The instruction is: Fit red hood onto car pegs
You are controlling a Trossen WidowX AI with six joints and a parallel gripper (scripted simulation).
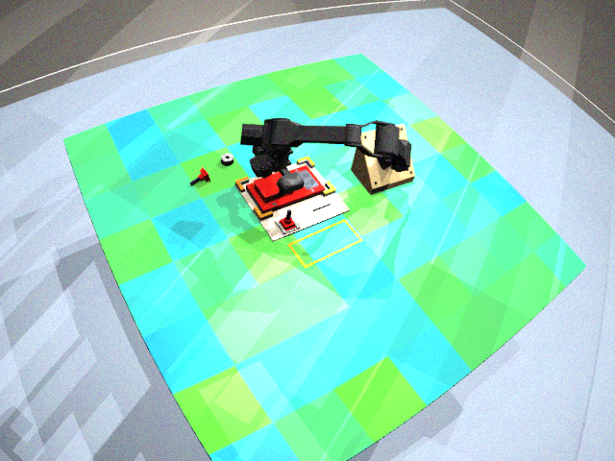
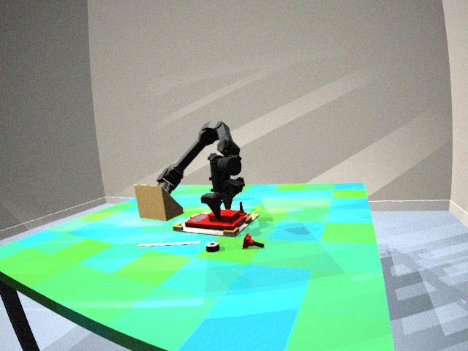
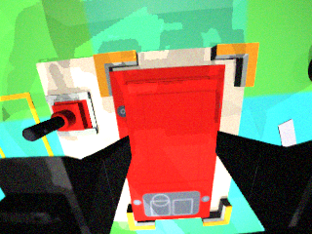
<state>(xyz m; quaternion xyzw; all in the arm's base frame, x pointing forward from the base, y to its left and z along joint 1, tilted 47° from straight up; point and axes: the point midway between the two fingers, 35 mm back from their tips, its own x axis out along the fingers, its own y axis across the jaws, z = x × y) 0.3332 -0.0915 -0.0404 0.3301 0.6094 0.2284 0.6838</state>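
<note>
Right now my gripper tip is 1 cm below the red hood. The rest, counted from my gripper tip: black-and-white wheel 4 cm ahead, 19 cm to the right, 3 cm below.
</note>
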